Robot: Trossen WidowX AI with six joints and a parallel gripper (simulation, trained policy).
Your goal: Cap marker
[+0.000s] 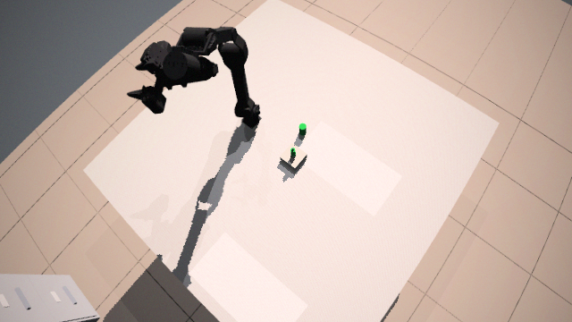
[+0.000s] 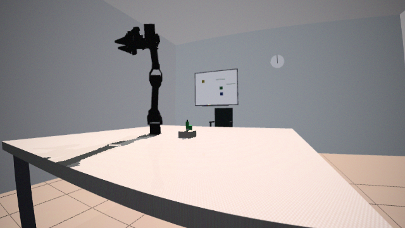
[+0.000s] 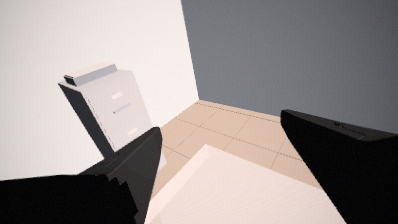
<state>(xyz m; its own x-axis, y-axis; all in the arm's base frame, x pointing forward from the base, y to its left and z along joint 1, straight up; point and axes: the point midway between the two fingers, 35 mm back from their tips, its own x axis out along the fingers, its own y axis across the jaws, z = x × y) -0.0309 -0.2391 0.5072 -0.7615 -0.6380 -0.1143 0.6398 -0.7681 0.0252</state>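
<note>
Right now the green cap is 480 mm below my gripper tip, 350 mm to the left of it and 270 mm ahead of it. From my gripper tip the other things lie so: holder block (490 mm below, 310 mm ahead, 230 mm to the left).
</note>
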